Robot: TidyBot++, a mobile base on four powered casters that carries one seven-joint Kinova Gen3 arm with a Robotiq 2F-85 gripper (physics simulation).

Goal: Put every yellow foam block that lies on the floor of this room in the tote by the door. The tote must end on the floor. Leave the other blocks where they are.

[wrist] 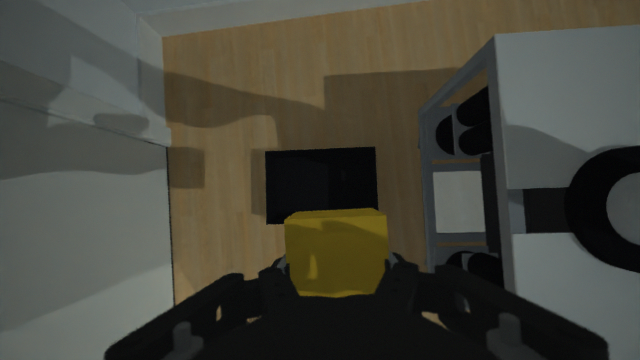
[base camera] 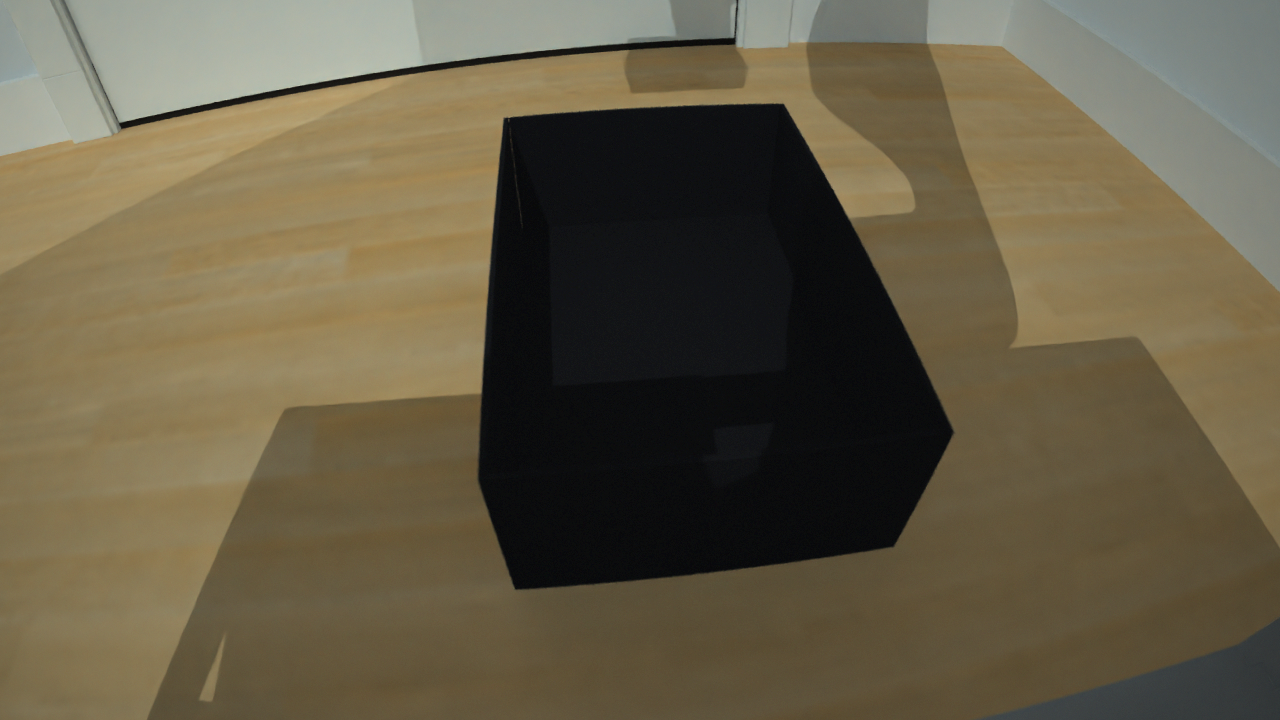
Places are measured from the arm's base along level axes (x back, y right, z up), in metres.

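Where they show: gripper, fingertip midpoint: [wrist: 337, 261].
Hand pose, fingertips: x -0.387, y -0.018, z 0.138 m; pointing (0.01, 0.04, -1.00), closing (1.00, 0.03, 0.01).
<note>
After its pixels a point has its place.
The black tote [base camera: 698, 510] {y 0.044, x -0.272, z -0.333 m} [wrist: 300, 187] {y 0.055, x -0.491, z -0.393 m} stands on the wood floor in front of the robot base, open side up. Its inside is very dark; no block shows in it in the base camera view. In the wrist view my gripper [wrist: 337, 261] {y -0.018, x -0.387, z 0.138 m} is shut on a yellow foam block [wrist: 337, 255] {y -0.005, x -0.387, z 0.169 m}, one finger on each side of it. The block is held high above the floor and overlaps the near long edge of the tote in that view. The gripper does not show in the base camera view. No block shows on the floor in these views.
A white door [base camera: 268, 44] {y -0.340, x -0.897, z -0.329 m} [wrist: 90, 220] {y -0.010, x -0.917, z -0.153 m} stands beyond the tote. A wall [base camera: 1181, 98] {y 0.609, x -0.646, z -0.311 m} with a skirting board runs along the right in the base camera view. The robot's own base [wrist: 565, 110] {y 0.135, x -0.068, z -0.014 m} fills the right of the wrist view. Shadows fall across the floor [base camera: 268, 295] {y -0.243, x -0.523, z -0.396 m}.
</note>
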